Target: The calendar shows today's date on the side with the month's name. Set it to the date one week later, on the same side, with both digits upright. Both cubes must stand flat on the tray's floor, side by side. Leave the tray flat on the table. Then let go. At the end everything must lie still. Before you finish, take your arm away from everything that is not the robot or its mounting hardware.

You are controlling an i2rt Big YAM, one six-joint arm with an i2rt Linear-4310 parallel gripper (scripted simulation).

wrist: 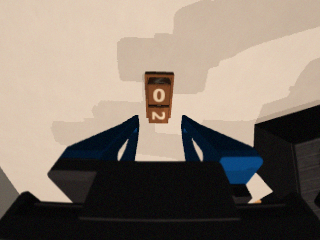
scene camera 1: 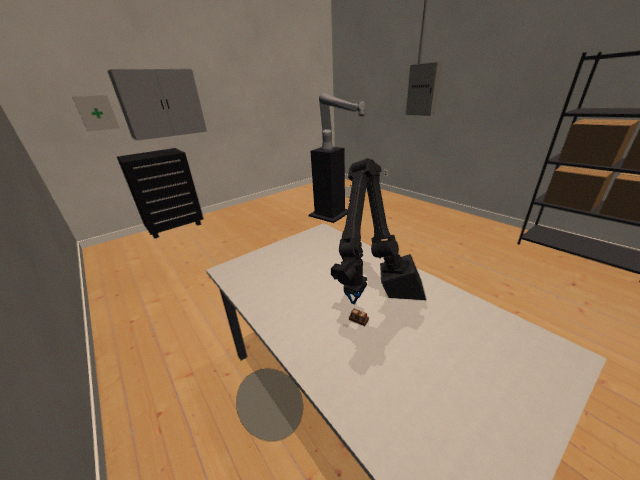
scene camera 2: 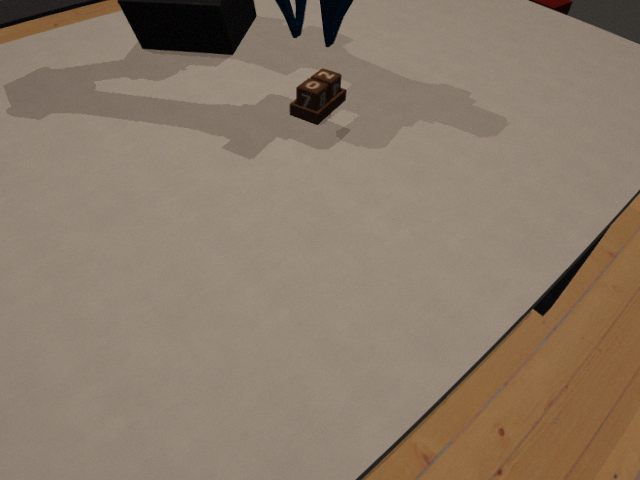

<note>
In view: the gripper (wrist: 160,120), a brown cube (scene camera 2: 312,94) and a small brown tray (scene camera 2: 300,112).
</note>
